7 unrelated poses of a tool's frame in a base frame.
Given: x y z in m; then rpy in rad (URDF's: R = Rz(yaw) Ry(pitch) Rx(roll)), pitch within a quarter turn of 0, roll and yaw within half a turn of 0.
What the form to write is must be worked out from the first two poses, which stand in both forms.
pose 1, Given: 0.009 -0.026 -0.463 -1.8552 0.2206 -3.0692
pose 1, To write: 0.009 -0.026 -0.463 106.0 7.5 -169.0
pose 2, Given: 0.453 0.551 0.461 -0.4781 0.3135 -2.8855
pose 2, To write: 0.453 0.551 0.461 31.3 -8.5 -158.5
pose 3, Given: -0.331 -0.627 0.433 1.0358 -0.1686 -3.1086
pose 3, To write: -0.331 -0.627 0.433 -59.8 3.3 -170.7
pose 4, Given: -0.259 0.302 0.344 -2.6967 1.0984 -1.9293
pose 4, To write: -0.259 0.302 0.344 -124.3 43.2 102.7
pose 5, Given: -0.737 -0.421 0.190 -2.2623 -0.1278 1.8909
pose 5, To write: -0.737 -0.421 0.190 165.4 -49.2 -118.5
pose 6, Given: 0.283 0.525 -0.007 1.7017 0.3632 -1.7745
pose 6, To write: 0.283 0.525 -0.007 -116.4 -74.1 133.5
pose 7, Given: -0.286 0.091 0.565 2.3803 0.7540 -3.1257
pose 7, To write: -0.286 0.091 0.565 -127.1 29.0 146.4
